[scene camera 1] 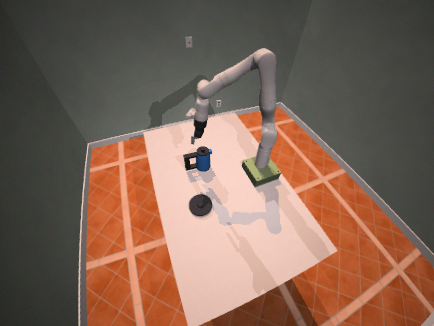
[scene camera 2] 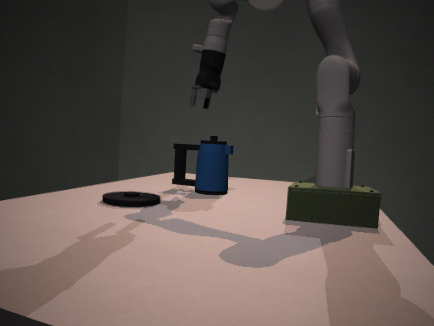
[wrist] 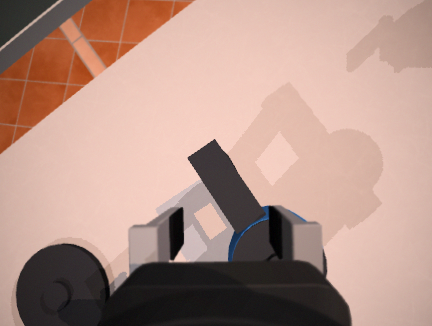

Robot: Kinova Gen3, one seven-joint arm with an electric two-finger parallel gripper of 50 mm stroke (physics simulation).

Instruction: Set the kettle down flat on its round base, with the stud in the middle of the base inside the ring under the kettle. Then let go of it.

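Note:
The blue kettle [scene camera 1: 203,162] [scene camera 2: 212,169] [wrist: 252,243] stands upright on the table, apart from the base. Its black handle [scene camera 1: 187,162] [scene camera 2: 180,165] [wrist: 225,185] points away from the robot's foot. The ring under the kettle is hidden. The round black base [scene camera 1: 193,210] [scene camera 2: 112,199] [wrist: 60,260] lies flat on the table, with its stud [scene camera 1: 200,202] [scene camera 2: 132,194] [wrist: 55,296] facing up in the middle. My gripper [scene camera 1: 195,140] [scene camera 2: 199,106] [wrist: 226,224] is open and empty, above the kettle's handle side and touching nothing.
The arm's green mounting block [scene camera 1: 261,172] [scene camera 2: 332,207] stands on the table [scene camera 1: 240,270] [scene camera 2: 175,290] [wrist: 125,145], to the right of the kettle in both scene views. Walls stand behind the table. Shadows of the arm and kettle fall across the top.

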